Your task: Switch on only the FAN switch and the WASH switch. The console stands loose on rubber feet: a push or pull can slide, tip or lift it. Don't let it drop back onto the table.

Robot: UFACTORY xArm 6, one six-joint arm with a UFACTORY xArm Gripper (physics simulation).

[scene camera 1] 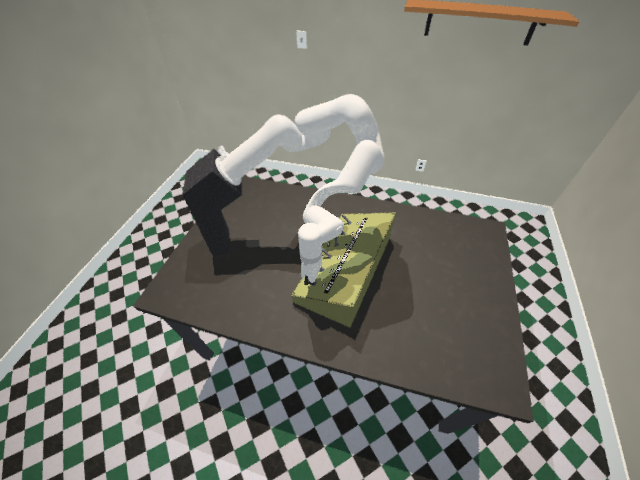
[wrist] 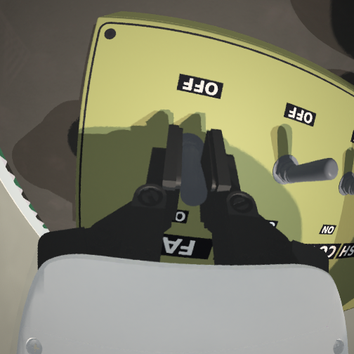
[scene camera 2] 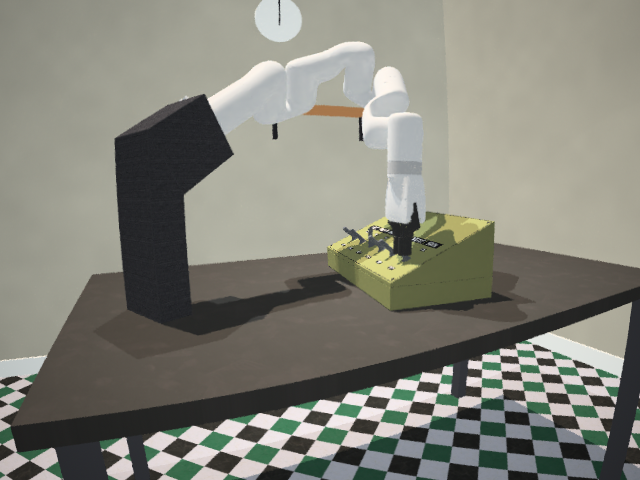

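Where they show: gripper, fingertip midpoint: (scene camera 1: 311, 281) (scene camera 2: 402, 254); arm's base at its link origin: (scene camera 1: 227, 171) (scene camera 2: 199, 128).
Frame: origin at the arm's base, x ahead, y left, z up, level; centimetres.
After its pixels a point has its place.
Observation:
The yellow-green console (scene camera 1: 343, 312) {y -3.9, x 62.6, z -29.0 cm} (scene camera 2: 444, 284) {y -6.6, x 53.5, z -35.1 cm} (wrist: 240, 115) stands on the table with its sloped panel up. My gripper (scene camera 1: 309, 282) {y -1.8, x 44.9, z -29.3 cm} (scene camera 2: 402, 253) {y -1.8, x 44.9, z -29.3 cm} (wrist: 191, 147) points down at the panel's near end. It is shut on the FAN switch (wrist: 194, 180), a grey lever between its two black fingers. The lever leans toward the partly covered ON label, away from the OFF label (wrist: 200, 86). The neighbouring lever (wrist: 306, 170) is outside the fingers and leans sideways in the wrist view. The WASH label (wrist: 347, 251) is cut off at the right edge; I cannot tell its switch's position.
Several more levers stand along the panel, one (wrist: 346, 184) partly visible at the wrist view's right edge. The brown table (scene camera 1: 454, 310) {y 30.5, x 92.7, z -39.6 cm} (scene camera 2: 248, 356) {y -32.7, x 16.7, z -39.5 cm} carries the console and the dark arm pedestal (scene camera 1: 206, 217) {y -14.6, x -1.2, z -14.9 cm} (scene camera 2: 155, 222) {y -17.9, x -3.6, z -19.6 cm}. An orange shelf (scene camera 1: 491, 12) (scene camera 2: 336, 111) is on the wall.

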